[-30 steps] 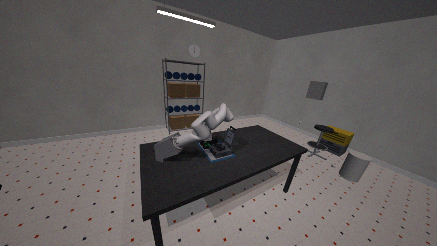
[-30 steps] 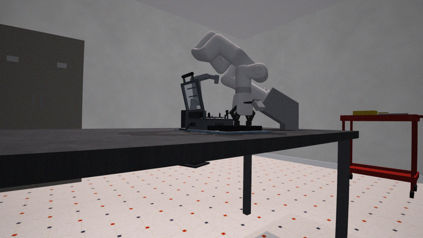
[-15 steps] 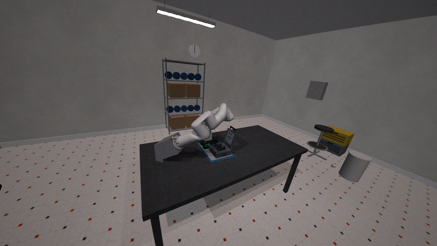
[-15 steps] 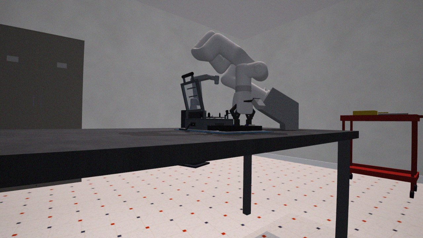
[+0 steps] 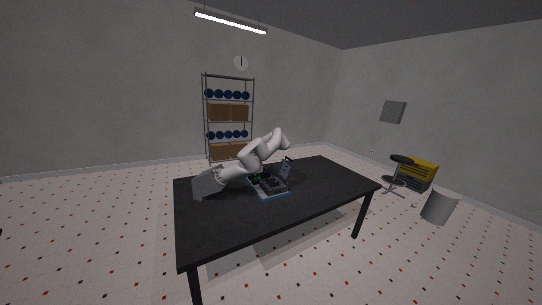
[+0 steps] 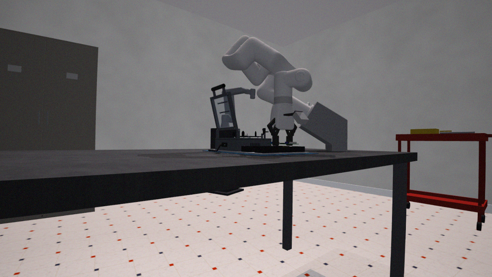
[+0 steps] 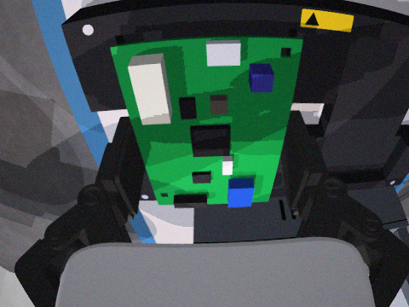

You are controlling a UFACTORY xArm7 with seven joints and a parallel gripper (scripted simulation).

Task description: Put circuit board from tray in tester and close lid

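The latch hook lies 10 cm to the right of my hand, 5 cm above it and 4 cm behind it. Round my hand: tester: 16 cm to the right, 7 cm above, 3 cm ahead; circuit board: right at my hand; lid: 23 cm to the right, 14 cm above, 11 cm ahead.
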